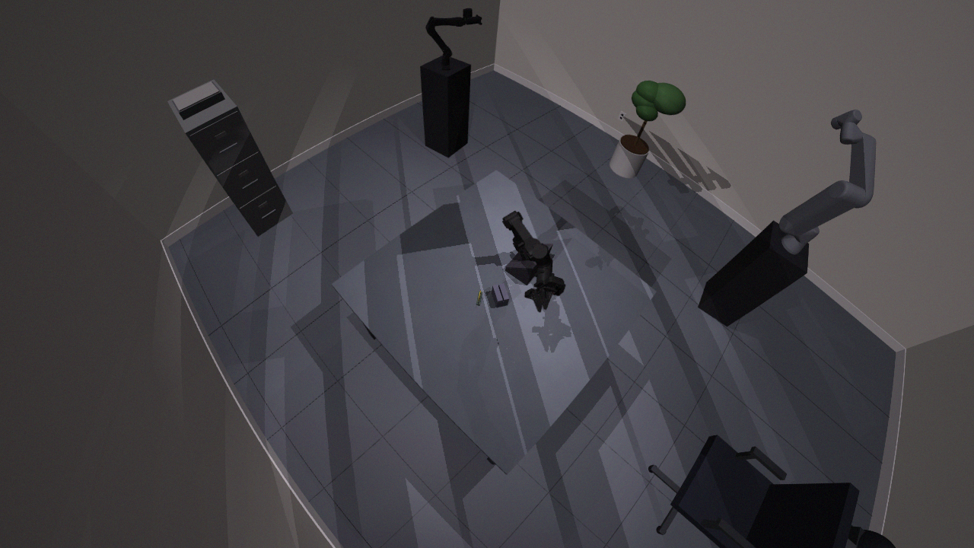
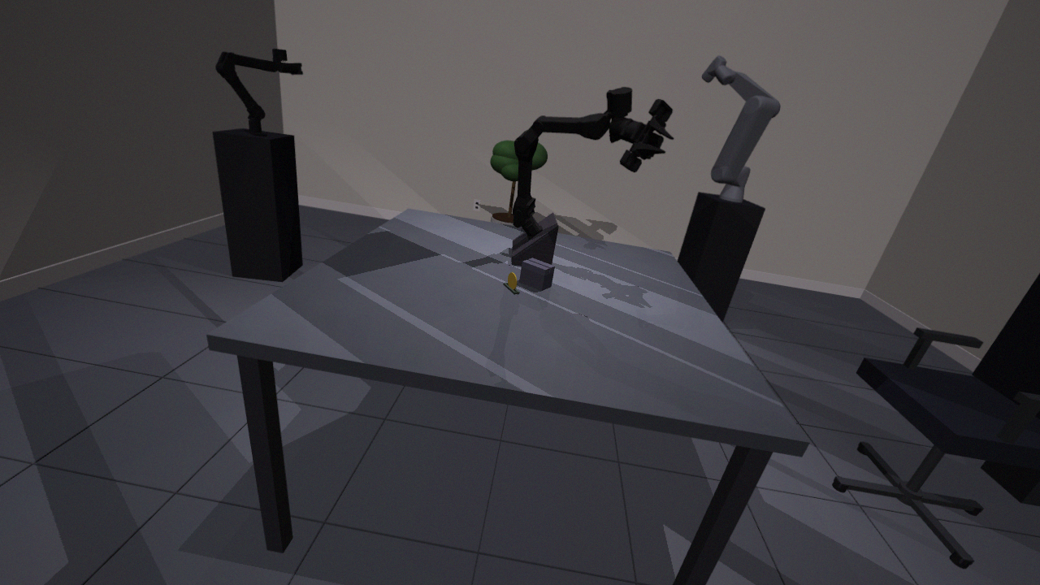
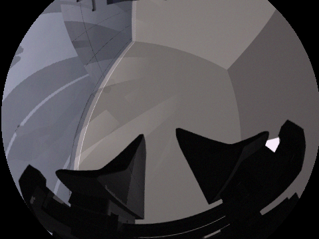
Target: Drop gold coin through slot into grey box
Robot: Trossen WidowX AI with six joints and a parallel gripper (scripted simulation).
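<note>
Now: gripper tip 48 cm above the gold coin, 34 cm to the left of it and 12 cm past it.
</note>
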